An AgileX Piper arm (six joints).
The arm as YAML. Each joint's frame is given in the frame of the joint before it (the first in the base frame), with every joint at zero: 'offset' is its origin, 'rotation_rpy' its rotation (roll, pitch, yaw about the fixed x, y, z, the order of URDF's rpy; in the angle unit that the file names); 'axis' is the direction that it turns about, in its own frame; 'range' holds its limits. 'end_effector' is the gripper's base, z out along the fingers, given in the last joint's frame.
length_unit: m
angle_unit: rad
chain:
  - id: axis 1
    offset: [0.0, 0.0, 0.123]
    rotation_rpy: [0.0, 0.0, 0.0]
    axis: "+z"
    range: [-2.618, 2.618]
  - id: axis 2
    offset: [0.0, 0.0, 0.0]
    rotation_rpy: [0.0, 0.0, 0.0]
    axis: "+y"
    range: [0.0, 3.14]
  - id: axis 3
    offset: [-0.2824, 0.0, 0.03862]
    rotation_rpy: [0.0, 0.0, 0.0]
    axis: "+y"
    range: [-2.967, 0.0]
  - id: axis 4
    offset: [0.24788, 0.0, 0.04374]
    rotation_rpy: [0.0, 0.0, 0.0]
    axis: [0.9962, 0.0, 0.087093]
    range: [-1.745, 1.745]
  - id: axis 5
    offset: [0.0, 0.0, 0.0]
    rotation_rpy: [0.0, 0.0, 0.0]
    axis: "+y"
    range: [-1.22, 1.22]
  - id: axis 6
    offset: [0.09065, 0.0, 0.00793]
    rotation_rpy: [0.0, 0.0, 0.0]
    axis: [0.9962, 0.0, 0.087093]
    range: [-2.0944, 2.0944]
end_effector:
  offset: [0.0, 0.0, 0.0]
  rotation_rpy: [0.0, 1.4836, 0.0]
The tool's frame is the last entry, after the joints.
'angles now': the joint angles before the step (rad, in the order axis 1, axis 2, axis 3, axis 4, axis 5, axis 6). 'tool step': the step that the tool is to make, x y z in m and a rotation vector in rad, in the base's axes. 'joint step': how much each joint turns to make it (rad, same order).
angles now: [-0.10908, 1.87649, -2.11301, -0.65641, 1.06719, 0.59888]
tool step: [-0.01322, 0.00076, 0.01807, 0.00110, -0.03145, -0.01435]
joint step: [0.00001, -0.03056, -0.02543, 0.00102, 0.02887, -0.00367]
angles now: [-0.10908, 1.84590, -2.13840, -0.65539, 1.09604, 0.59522]
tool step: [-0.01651, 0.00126, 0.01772, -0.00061, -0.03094, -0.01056]
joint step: [0.00000, -0.04288, -0.00798, 0.00020, 0.02246, -0.00409]
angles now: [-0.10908, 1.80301, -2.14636, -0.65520, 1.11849, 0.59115]
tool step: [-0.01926, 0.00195, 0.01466, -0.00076, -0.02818, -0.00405]
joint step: [0.00001, -0.05935, 0.02532, 0.00029, 0.00755, 0.00009]
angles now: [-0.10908, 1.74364, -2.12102, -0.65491, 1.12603, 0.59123]
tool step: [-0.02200, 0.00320, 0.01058, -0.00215, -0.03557, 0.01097]
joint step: [0.00001, -0.08322, 0.07345, 0.00228, -0.02597, 0.00955]
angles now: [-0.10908, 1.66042, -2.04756, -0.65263, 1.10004, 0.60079]
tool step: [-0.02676, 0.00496, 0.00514, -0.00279, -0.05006, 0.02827]
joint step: [0.00001, -0.11605, 0.13302, 0.00321, -0.06791, 0.02456]
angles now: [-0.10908, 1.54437, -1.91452, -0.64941, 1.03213, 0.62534]
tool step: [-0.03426, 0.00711, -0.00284, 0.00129, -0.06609, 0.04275]
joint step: [0.00001, -0.15428, 0.19357, 0.00210, -0.10480, 0.04252]
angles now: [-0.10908, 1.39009, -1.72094, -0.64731, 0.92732, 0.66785]
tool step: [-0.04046, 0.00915, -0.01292, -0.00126, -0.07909, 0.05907]
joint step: [0.00002, -0.18387, 0.23518, -0.00274, -0.13494, 0.04920]
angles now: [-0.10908, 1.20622, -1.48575, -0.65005, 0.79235, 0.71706]
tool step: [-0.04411, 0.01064, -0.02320, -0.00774, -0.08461, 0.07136]
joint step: [0.00000, -0.20291, 0.25214, -0.00733, -0.14711, 0.04340]
